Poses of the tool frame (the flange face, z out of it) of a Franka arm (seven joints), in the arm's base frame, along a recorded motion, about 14 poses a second.
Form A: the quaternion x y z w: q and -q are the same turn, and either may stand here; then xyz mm.
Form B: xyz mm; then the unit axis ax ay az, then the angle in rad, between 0 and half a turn. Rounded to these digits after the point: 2 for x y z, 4 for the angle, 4 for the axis.
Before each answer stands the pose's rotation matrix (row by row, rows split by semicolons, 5 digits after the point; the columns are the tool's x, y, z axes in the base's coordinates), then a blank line. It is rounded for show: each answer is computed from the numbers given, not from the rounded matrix.
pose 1, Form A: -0.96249, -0.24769, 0.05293, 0.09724, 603.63, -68.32, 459.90
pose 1, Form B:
0.87170 0.46651 -0.15006; 0.48709 -0.85839 0.16097; -0.05372 -0.21341 -0.97549

603.63, -68.32, 459.90, -0.9671, -0.2489, 0.0532, 2.9468
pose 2, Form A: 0.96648, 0.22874, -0.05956, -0.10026, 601.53, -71.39, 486.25
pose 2, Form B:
0.88826 0.43020 -0.16099; 0.45409 -0.87525 0.16655; -0.06926 -0.22104 -0.97280

601.53, -71.39, 486.25, -0.9714, -0.2299, 0.0599, 2.9407
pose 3, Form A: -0.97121, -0.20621, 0.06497, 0.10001, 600.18, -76.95, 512.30
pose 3, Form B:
0.90651 0.38755 -0.16745; 0.41354 -0.89495 0.16747; -0.08495 -0.22106 -0.97155

600.18, -76.95, 512.30, -0.9761, -0.2072, 0.0653, 2.9412
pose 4, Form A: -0.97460, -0.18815, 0.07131, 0.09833, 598.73, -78.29, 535.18
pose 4, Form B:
0.91903 0.35272 -0.17600; 0.38077 -0.90986 0.16483; -0.10200 -0.21850 -0.97049

598.73, -78.29, 535.18, -0.9793, -0.1891, 0.0717, 2.9446
